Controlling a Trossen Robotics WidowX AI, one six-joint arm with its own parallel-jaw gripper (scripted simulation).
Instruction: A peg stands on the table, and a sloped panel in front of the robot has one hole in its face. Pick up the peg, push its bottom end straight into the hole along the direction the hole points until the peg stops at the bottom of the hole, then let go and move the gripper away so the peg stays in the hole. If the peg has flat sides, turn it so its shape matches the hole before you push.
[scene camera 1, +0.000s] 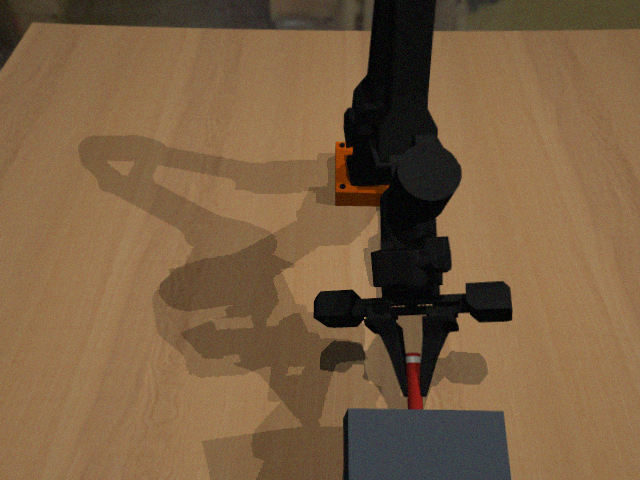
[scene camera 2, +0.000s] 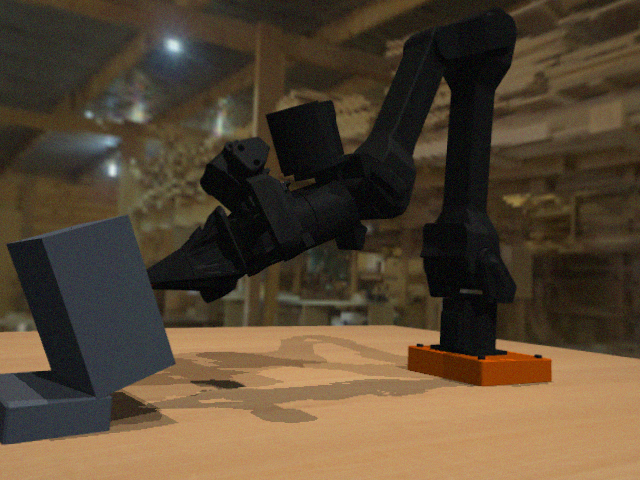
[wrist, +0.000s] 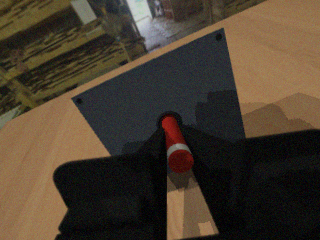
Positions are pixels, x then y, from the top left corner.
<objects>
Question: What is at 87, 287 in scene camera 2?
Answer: A sloped panel.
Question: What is the gripper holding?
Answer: A round red peg.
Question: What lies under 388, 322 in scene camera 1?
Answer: The gripper.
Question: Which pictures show the gripper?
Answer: Scene camera 1, scene camera 2 and the wrist view: all of them.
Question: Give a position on a sloped panel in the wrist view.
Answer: At 196, 80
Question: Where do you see the gripper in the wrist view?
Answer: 171, 131
</objects>
